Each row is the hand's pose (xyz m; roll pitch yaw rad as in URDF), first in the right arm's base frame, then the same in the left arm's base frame.
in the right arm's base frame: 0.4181 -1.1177 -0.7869 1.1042 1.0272 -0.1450
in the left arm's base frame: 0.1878 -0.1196 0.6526 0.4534 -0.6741 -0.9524
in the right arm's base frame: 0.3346 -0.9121 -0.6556 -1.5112 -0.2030 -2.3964
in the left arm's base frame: 0.2708 -0.0031 0.4381 0.2386 0.2110 -3.0147
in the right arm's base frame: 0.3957 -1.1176 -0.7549 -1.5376 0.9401 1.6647
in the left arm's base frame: 0.1670 -0.0972 0.6283 2.4316 0.2204 -0.8183
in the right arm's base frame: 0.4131 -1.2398 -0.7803 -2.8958 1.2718 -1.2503
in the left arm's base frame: 0.0858 -0.1280 0.7196 -2.2342 -0.4566 -1.4651
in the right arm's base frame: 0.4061 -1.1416 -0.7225 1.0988 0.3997 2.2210
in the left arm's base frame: 0.1442 -0.0659 0.6437 -1.6090 0.9022 -0.8714
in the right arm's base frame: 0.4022 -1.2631 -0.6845 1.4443 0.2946 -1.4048
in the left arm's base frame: 0.0344 -0.0445 0.7045 3.0103 -0.8380 -2.6460
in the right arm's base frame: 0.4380 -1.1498 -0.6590 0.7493 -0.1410 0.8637
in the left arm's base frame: 0.1368 0.0034 0.6599 -1.0417 -0.0246 0.4418
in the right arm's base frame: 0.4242 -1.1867 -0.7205 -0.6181 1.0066 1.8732
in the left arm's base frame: 0.1173 -0.0627 0.6841 -3.1362 0.2487 -0.9536
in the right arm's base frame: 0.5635 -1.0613 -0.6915 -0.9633 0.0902 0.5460
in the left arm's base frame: 0.2833 0.0246 0.7120 -2.7292 -0.3842 0.2806
